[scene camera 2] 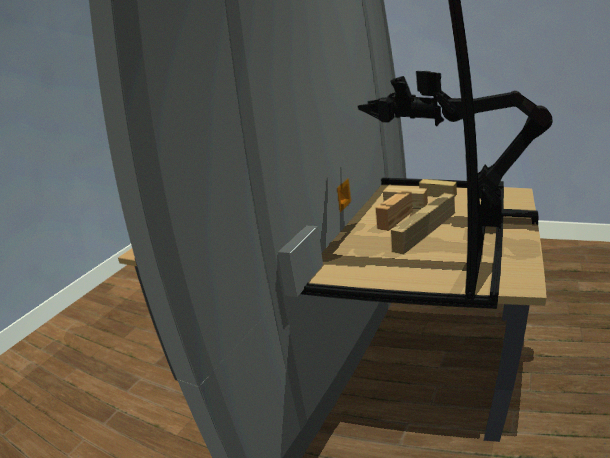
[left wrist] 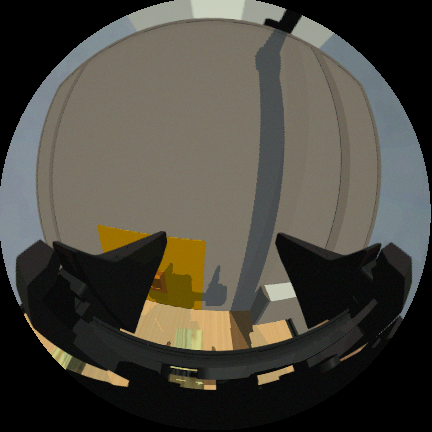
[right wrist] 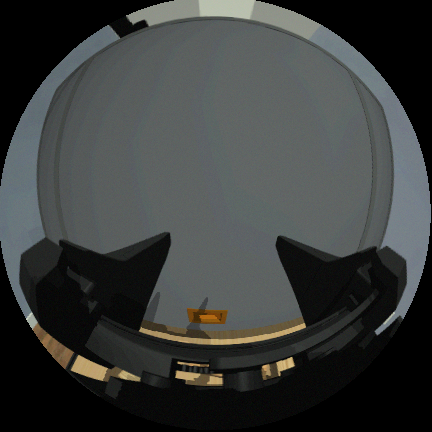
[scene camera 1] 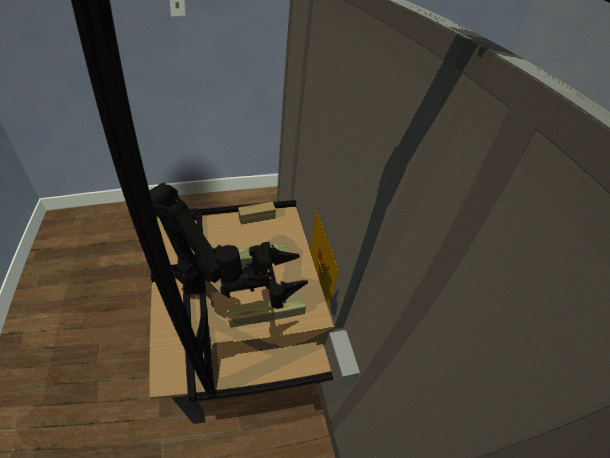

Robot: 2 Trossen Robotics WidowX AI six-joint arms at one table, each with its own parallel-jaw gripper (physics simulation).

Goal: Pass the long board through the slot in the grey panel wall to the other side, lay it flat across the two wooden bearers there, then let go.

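Where they show: left gripper, fingertip midpoint: point(left wrist: 222, 238) point(scene camera 1: 303, 268); right gripper, fingertip midpoint: point(scene camera 2: 363, 105) point(right wrist: 225, 240); left arm's base at its link origin: point(scene camera 1: 193, 286); right arm's base at its link origin: point(scene camera 2: 491, 222).
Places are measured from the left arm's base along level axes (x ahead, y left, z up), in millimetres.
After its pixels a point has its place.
Observation:
Two pale greenish wood strips point(scene camera 1: 246, 256) @[x 191, y 81, z 28 mm] point(scene camera 1: 250, 314) @[x 174, y -150, z 28 mm] lie side by side under my left gripper point(scene camera 1: 303, 269) @[x 319, y -160, z 245 mm] point(left wrist: 221, 234) @[x 319, y -160, z 245 mm], which is open and empty, facing the grey panel wall point(scene camera 1: 425, 260) @[x 433, y -412, z 562 mm] point(scene camera 2: 200, 150) @[x 483, y -605, z 350 mm]. The slot's yellow plate point(scene camera 1: 320, 235) @[x 432, y 38, z 144 mm] point(left wrist: 186, 255) @[x 432, y -111, z 152 mm] is on the wall. In scene camera 2 a long wood piece point(scene camera 2: 422, 225) @[x 725, y -94, z 20 mm] and a reddish piece point(scene camera 2: 384, 219) @[x 607, y -47, z 13 mm] lie roughly parallel beyond the wall, with the slot's orange frame point(scene camera 2: 342, 206) @[x 484, y -39, z 43 mm] point(right wrist: 191, 316) @[x 485, y -52, z 66 mm] nearby. I cannot tell which piece is the board. My right gripper point(scene camera 2: 361, 107) @[x 565, y 0, z 325 mm] point(right wrist: 225, 240) @[x 565, y 0, z 325 mm] is open and empty, high above the table.
A wood block point(scene camera 1: 257, 214) @[x 259, y 293, z 20 mm] lies near the far edge at the left arm's side. Another block point(scene camera 2: 438, 190) @[x 718, y 247, z 4 mm] lies at the back in scene camera 2. A pale box point(scene camera 1: 345, 353) @[x 409, y -351, z 81 mm] point(scene camera 2: 302, 260) @[x 512, y -369, z 41 mm] juts from the wall. Black posts point(scene camera 1: 125, 165) @[x 28, y -374, z 750 mm] point(scene camera 2: 467, 150) @[x 882, y -380, z 290 mm] rise from both tables.

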